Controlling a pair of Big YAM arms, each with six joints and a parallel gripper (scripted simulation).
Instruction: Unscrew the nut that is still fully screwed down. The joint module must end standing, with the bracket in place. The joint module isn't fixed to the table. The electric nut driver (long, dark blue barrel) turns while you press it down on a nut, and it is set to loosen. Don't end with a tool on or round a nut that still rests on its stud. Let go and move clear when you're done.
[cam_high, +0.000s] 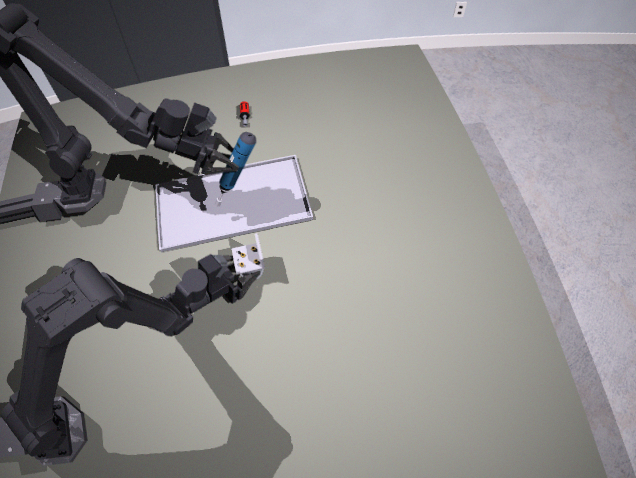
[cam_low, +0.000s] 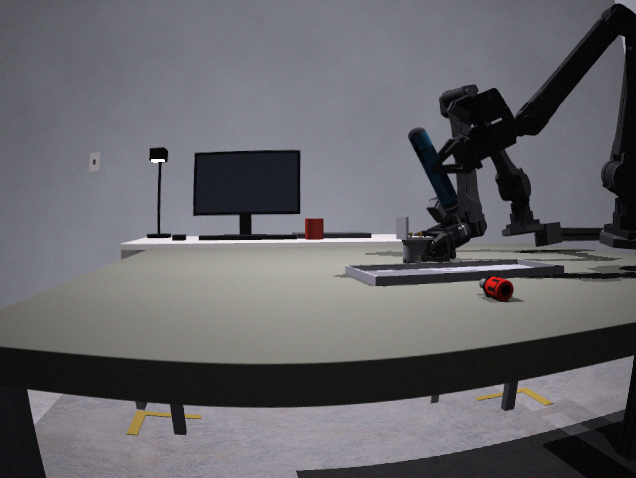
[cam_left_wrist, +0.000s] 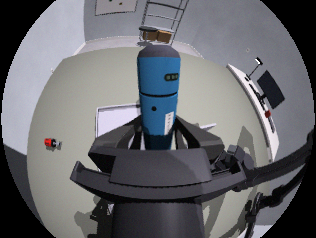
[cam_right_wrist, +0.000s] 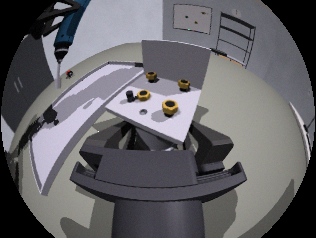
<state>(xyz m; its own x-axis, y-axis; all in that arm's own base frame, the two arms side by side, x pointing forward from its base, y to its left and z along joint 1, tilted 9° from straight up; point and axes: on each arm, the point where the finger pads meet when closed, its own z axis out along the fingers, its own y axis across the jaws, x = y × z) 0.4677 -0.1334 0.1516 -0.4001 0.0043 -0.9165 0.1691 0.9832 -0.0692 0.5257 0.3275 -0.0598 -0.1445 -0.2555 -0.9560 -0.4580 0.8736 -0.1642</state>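
Right now my right hand is 5 cm below the bracket. Round my right hand: socket tip: 16 cm to the left, 7 cm above, 6 cm behind; short red-handled tool: 54 cm to the left, 1 cm below, 1 cm ahead; shallow white tray: 21 cm to the left, 5 cm behind, 2 cm below.
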